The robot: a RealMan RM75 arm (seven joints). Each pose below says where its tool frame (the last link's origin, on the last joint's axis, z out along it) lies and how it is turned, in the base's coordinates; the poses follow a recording.
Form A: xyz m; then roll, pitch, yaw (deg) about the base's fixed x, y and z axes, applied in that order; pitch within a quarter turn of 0, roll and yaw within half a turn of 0.
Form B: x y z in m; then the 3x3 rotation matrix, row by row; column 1 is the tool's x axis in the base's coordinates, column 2 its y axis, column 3 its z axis. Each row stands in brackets. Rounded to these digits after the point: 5 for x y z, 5 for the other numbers.
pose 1, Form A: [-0.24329 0.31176 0.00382 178.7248 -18.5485 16.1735]
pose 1, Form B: [-0.24329 0.31176 0.00382], [[0.91053 0.27168 0.31164], [0.26408 -0.96216 0.06721], [0.31811 0.02110 -0.94782]]
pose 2, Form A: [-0.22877 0.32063 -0.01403 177.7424 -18.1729 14.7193]
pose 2, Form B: [-0.22877 0.32063 -0.01403], [[0.91894 0.24200 0.31142], [0.24141 -0.96955 0.04108], [0.31189 0.03743 -0.94938]]
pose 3, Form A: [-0.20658 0.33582 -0.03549 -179.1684 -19.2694 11.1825]
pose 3, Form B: [-0.20658 0.33582 -0.03549], [[0.92606 0.19861 0.32090], [0.18307 -0.97998 0.07823], [0.33001 -0.01370 -0.94388]]
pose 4, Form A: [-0.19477 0.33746 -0.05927 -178.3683 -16.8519 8.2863]
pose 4, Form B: [-0.19477 0.33746 -0.05927], [[0.94707 0.15223 0.28265], [0.13793 -0.98797 0.06994], [0.28990 -0.02725 -0.95667]]
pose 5, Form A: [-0.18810 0.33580 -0.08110 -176.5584 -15.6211 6.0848]
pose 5, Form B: [-0.18810 0.33580 -0.08110], [[0.95764 0.12188 0.26091], [0.10208 -0.99086 0.08818], [0.26927 -0.05781 -0.96133]]
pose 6, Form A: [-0.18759 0.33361 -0.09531 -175.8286 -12.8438 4.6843]
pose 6, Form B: [-0.18759 0.33361 -0.09531], [[0.97172 0.09756 0.21502], [0.07962 -0.99270 0.09060], [0.22229 -0.07092 -0.97240]]
